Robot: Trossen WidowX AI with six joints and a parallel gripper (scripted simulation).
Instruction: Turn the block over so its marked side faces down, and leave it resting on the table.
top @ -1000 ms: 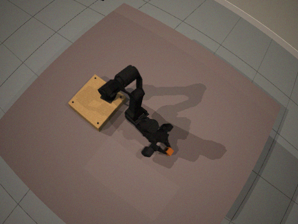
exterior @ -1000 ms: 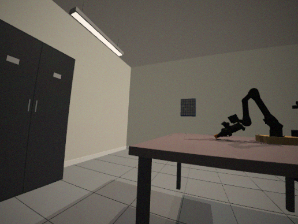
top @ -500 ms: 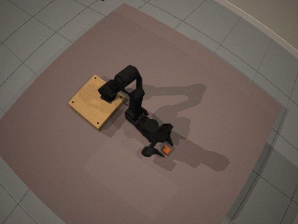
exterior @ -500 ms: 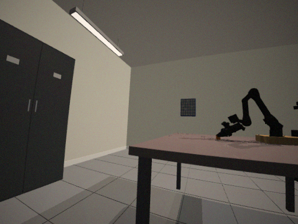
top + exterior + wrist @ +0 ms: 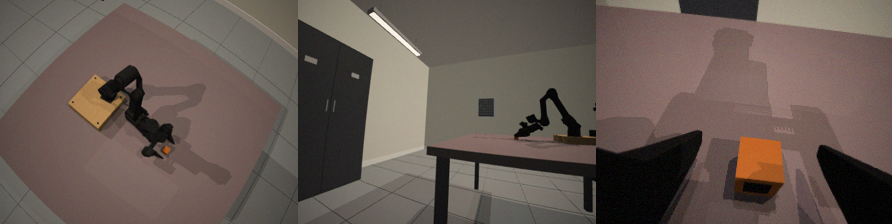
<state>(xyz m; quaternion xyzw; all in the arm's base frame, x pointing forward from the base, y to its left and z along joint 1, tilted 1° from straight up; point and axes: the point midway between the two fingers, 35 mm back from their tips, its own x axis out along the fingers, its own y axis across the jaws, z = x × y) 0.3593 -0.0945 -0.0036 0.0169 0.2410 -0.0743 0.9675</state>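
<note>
Now: the orange block 20 mm behind my gripper tip and 10 mm below it.
</note>
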